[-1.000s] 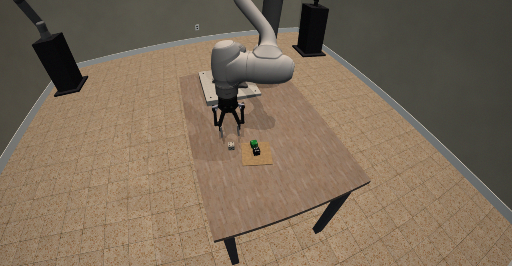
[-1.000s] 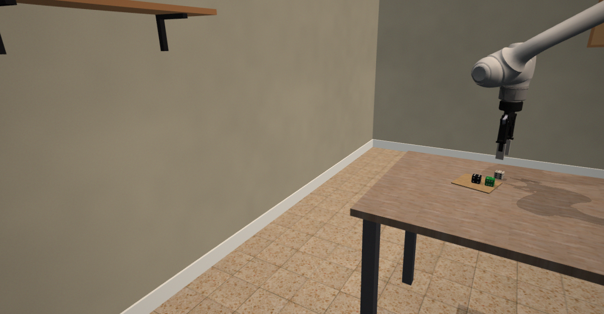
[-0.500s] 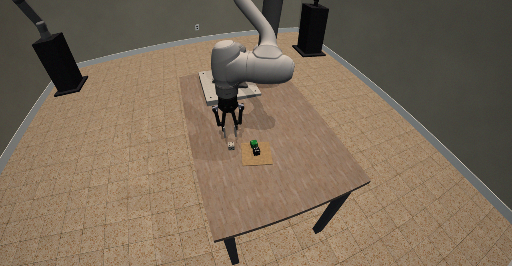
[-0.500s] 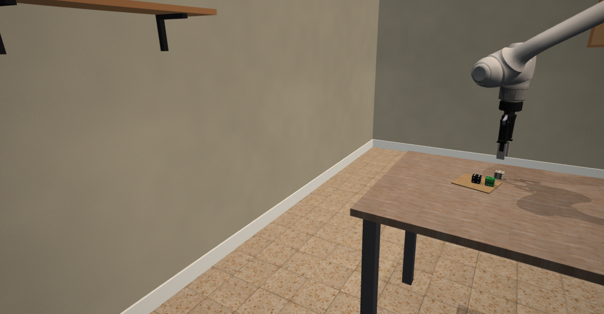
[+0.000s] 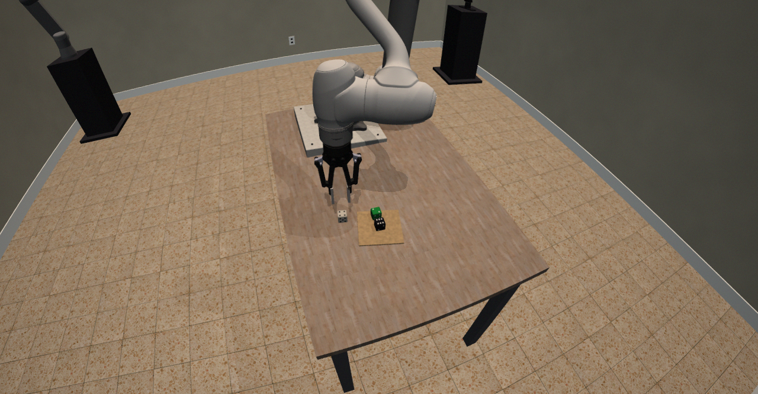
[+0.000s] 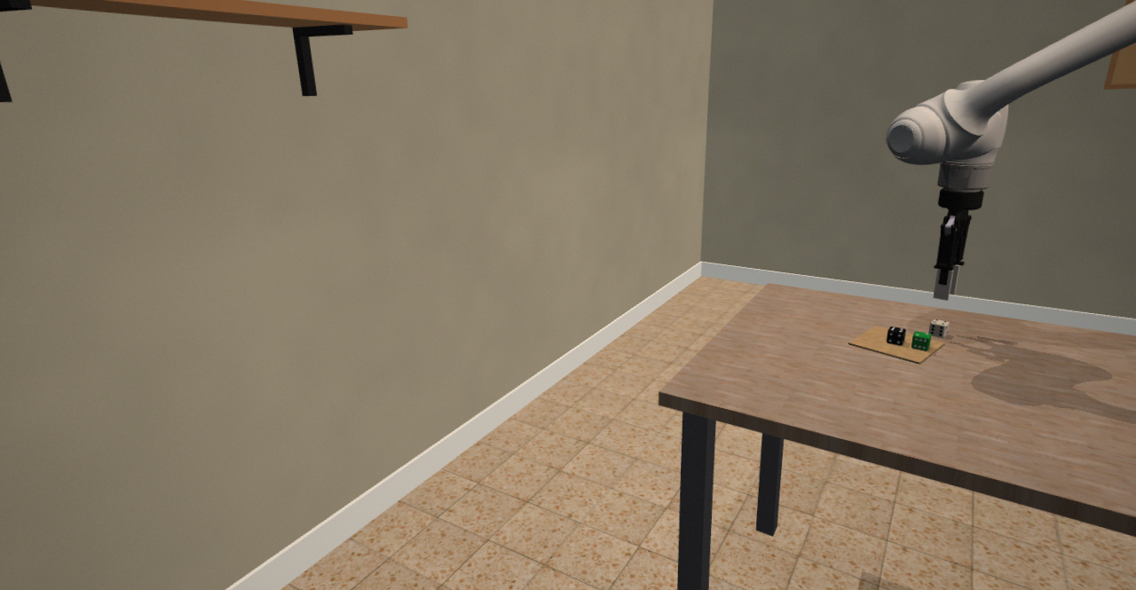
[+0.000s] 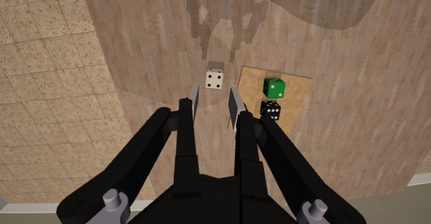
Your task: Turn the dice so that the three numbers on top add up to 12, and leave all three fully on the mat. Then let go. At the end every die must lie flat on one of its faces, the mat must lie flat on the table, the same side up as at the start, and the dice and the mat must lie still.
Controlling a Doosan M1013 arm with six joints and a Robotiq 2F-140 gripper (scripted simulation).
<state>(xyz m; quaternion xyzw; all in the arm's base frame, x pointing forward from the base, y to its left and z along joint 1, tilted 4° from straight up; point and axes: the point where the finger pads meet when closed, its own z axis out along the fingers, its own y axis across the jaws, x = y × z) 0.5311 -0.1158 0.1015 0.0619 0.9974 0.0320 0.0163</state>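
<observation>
Right now the white die is 110 mm below my hand. The rest, counted from my hand: green die 20 mm ahead, 110 mm to the left, 100 mm below; then black die 60 mm ahead, 110 mm to the left, 100 mm below; then tan mat 60 mm ahead, 110 mm to the left, 120 mm below.
</observation>
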